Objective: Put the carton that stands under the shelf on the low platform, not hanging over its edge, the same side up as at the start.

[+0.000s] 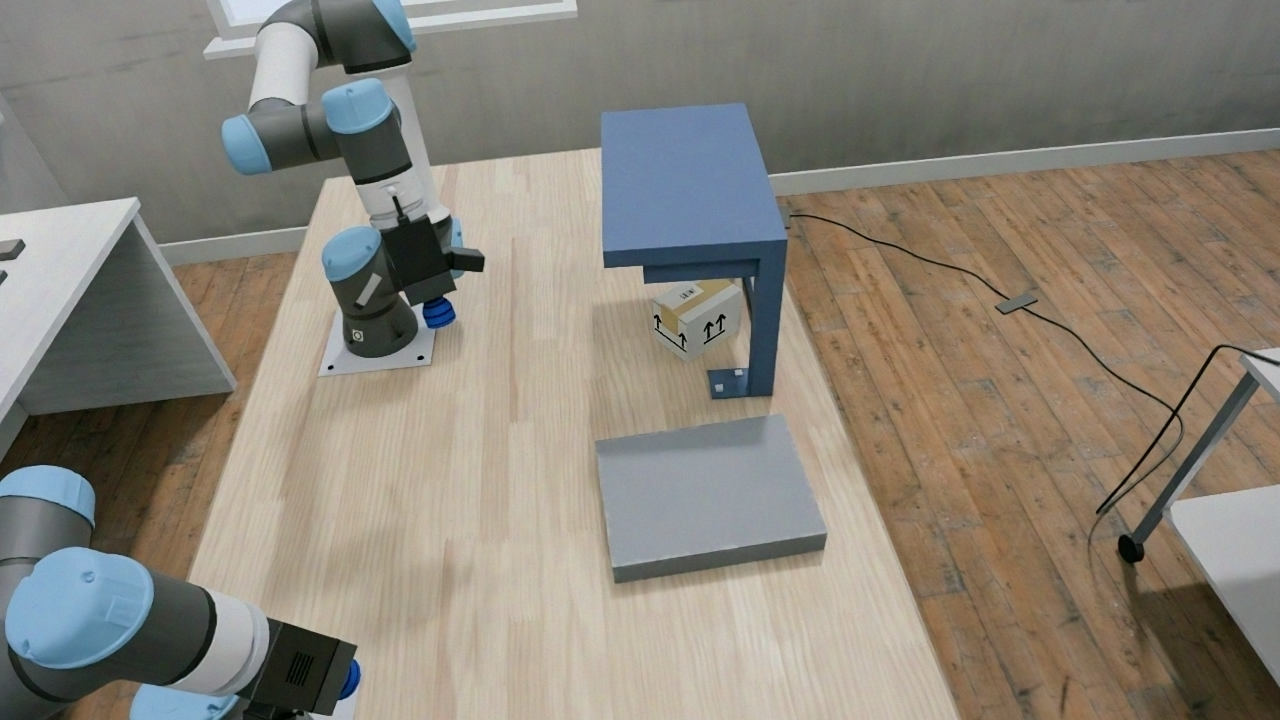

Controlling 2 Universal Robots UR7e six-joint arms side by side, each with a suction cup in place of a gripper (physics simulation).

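Frame: origin at the left arm's base, x ahead, y left, z up, level; millimetres.
Seen in the pictures: left hand, tool point: point(441, 321); left arm's base, link origin: point(382, 332).
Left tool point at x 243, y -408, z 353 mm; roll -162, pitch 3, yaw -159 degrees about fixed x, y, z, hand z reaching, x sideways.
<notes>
Pixels of each thing's top centre, then the offset from my left tool point to it. "pt": a spot on its surface instead. Level surfaces: height alone.
- carton, top centre: point(697, 294) dz -253, dx +396, dy +305 mm
- low grey platform, top centre: point(704, 484) dz -305, dx +346, dy -94 mm
- shelf's front leg, surface spot: point(766, 335) pt dz -205, dx +485, dy +121 mm
- wooden table's, surface height: dz -353 mm
The carton point(713, 329), a white box with tan tape and upward arrows on its sides, stands upright on the table under the blue shelf point(684, 183). The shelf hides part of its top and back. The low grey platform point(707, 492) lies in front of the shelf, with nothing on it. My left gripper point(438, 313), a blue suction cup, is open and holds nothing; it hangs above the table near its own arm's base, left of the carton. My right gripper point(350, 679), at the lower left, is partly hidden by its wrist; no object shows at its cup, and it is open, far from the carton.
The shelf's front leg point(766, 335) and its bolted foot point(727, 383) stand between the carton and the platform, at the right. The wooden table's point(501, 537) right edge runs close beside the shelf and platform. A white desk point(67, 228) stands at the left.
</notes>
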